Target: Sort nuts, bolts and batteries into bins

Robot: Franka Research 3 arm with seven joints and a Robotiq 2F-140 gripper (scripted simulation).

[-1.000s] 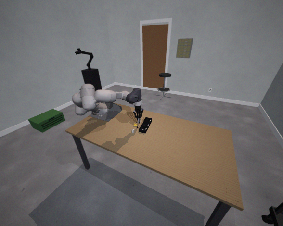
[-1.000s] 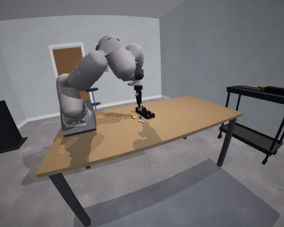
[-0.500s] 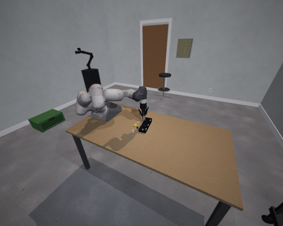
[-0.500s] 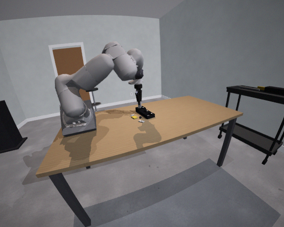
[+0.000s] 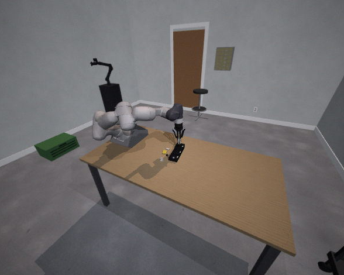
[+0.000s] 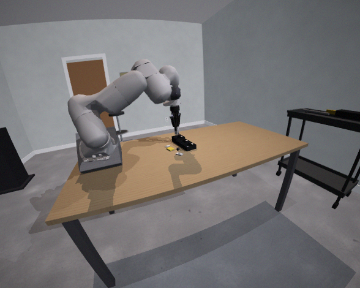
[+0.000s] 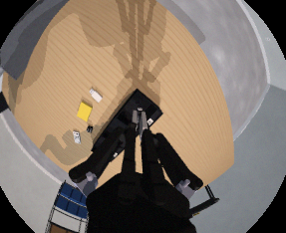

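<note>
Right now my hand is 3 cm above the dark piece. Also, from my hand: yellow piece 12 cm to the right, 11 cm behind, 10 cm below; then white spotted card 23 cm to the right, 10 cm below, 9 cm behind.
</note>
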